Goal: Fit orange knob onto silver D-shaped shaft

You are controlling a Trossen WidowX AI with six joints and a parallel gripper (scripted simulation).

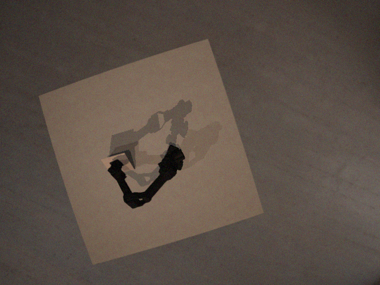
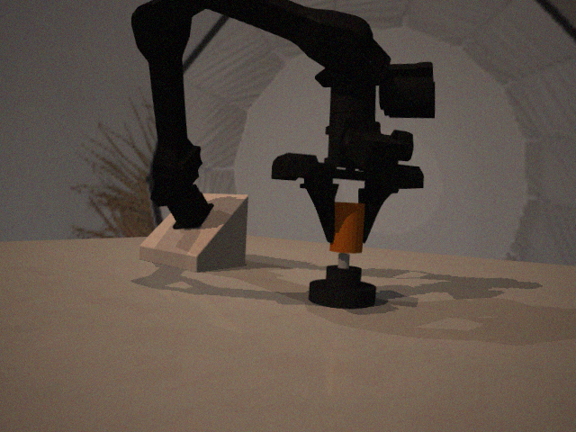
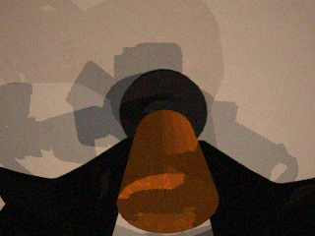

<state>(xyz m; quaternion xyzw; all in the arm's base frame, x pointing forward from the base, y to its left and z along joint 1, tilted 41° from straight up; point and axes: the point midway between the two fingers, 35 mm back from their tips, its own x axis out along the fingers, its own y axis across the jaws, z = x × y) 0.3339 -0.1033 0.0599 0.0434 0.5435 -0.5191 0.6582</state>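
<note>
Right now my gripper tip is 3 cm below the orange knob. Round my gripper tip: black round pedestal: 4 cm below.
</note>
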